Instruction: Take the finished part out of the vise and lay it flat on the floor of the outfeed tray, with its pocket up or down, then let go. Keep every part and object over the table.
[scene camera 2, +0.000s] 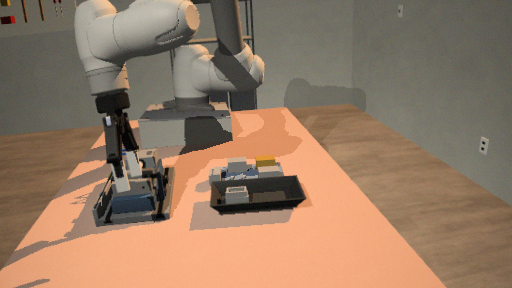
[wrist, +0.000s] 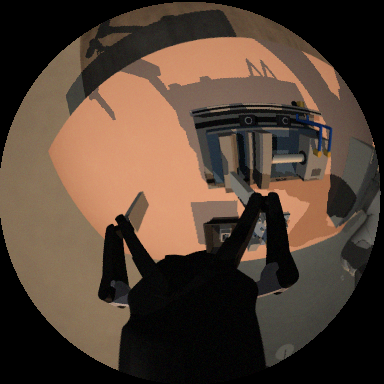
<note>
In view: the gripper (scene camera 2: 130, 182).
The gripper also shows in the wrist view (wrist: 186, 188).
</note>
